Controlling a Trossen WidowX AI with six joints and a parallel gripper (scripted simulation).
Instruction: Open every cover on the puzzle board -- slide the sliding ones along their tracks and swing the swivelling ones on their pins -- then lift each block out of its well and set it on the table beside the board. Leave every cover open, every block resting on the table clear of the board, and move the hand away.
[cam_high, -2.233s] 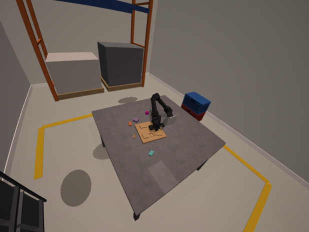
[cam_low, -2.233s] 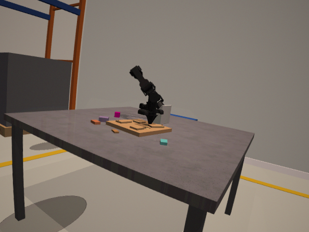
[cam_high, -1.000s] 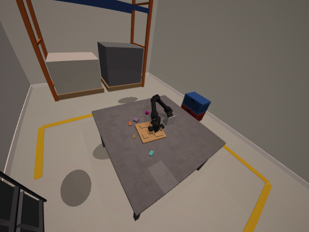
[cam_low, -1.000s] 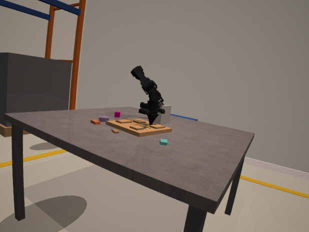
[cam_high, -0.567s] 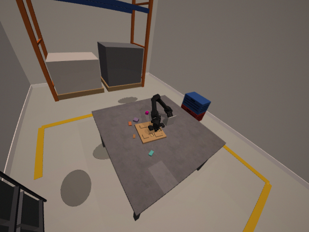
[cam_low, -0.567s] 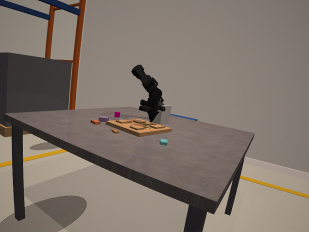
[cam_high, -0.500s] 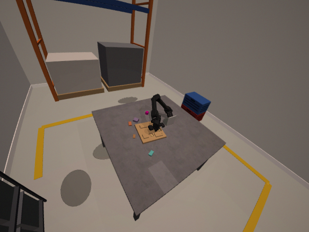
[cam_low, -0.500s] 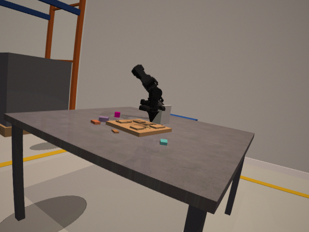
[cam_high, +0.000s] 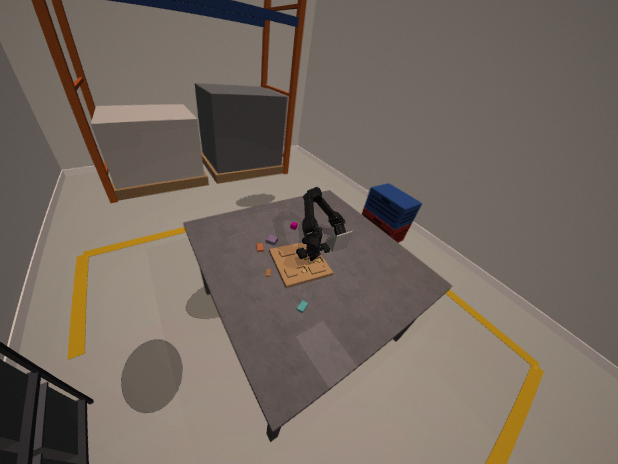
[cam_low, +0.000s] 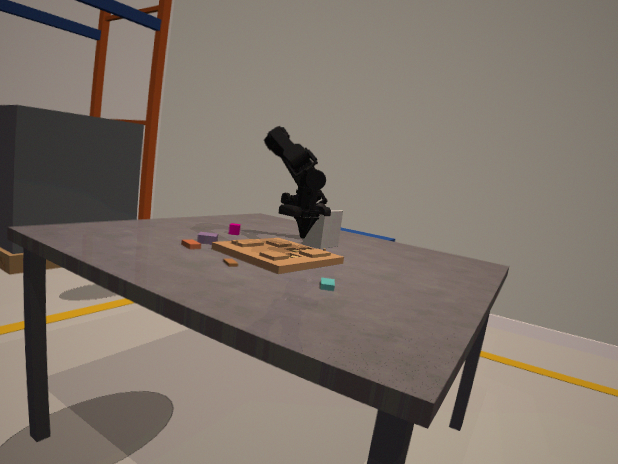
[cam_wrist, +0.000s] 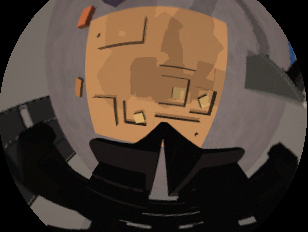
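Right now the tan puzzle board is 50 mm to the right of my gripper tip, 50 mm below it and 50 mm ahead of it. Also, from my gripper tip: teal block: 220 mm to the left, 150 mm ahead, 60 mm below; then purple block: 300 mm to the right, 120 mm ahead, 60 mm below; then orange block: 260 mm to the right, 220 mm ahead, 60 mm below.
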